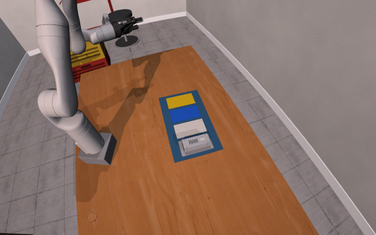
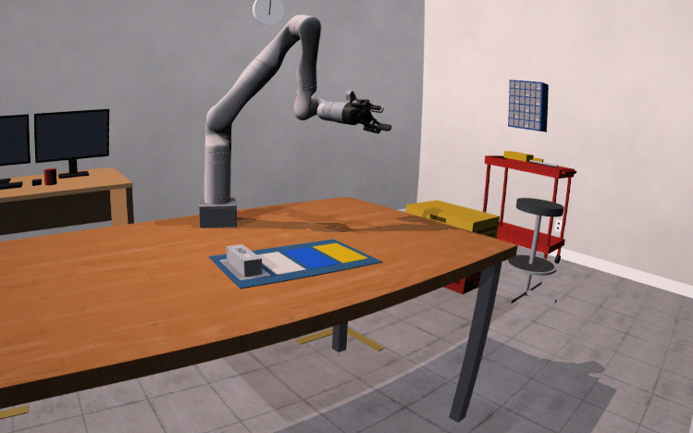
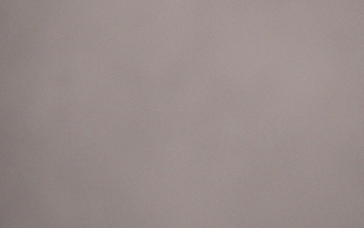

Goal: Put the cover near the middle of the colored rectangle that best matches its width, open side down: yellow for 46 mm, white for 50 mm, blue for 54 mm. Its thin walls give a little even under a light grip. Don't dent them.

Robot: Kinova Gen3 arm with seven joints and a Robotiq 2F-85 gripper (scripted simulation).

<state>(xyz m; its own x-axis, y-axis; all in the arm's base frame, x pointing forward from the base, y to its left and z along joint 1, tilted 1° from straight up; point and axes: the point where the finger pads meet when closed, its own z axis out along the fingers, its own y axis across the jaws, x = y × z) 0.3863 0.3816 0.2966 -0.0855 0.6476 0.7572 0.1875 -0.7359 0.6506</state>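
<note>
Now: the cover 30 mm ahead of my hand, 550 mm to the right of it and 350 mm below it. Round my hand: grey rectangle: 30 mm ahead, 550 mm to the right, 360 mm below.
</note>
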